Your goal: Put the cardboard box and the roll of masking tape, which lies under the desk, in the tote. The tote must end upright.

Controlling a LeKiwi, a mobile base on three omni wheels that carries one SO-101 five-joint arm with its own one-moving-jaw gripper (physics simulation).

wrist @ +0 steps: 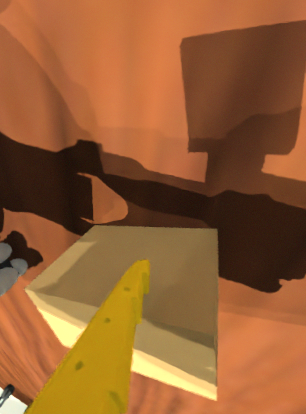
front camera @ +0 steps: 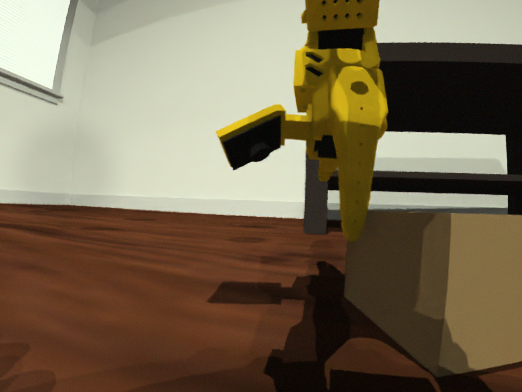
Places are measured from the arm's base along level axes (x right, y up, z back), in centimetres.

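Where they show: hand at its tool point: (wrist: 149, 272) (front camera: 350, 233).
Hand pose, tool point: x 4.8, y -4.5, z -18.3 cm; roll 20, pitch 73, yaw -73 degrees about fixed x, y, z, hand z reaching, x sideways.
After its pixels a point has its place.
The cardboard box (front camera: 464, 289) {z -12.3, x 6.8, y -5.8 cm} (wrist: 172, 265) {z -18.8, x 5.6, y -5.8 cm} stands on the wooden floor, at the right in the front view and low in the middle of the wrist view. My yellow gripper (front camera: 339, 206) {z -18.3, x 4.8, y -4.5 cm} (wrist: 141, 265) is open and empty. It hangs just over the box's near left top edge, its long jaw tip at the box's top. Only one jaw shows in the wrist view, pointing over the box's top face. The roll of masking tape and the tote are not in view.
A dark desk (front camera: 446, 53) {z -52.6, x 41.1, y 33.2 cm} stands behind the box against the wall, with a leg (front camera: 315, 199) {z -59.5, x 11.7, y -1.3 cm} just behind my gripper and a low crossbar (front camera: 442, 181) {z -61.6, x 45.1, y 4.5 cm}. A window (front camera: 25, 38) {z -136.2, x -165.4, y 103.6 cm} is at the upper left. Part of my base (wrist: 6, 267) {z -3.7, x 9.8, y -6.3 cm} shows left of the box.
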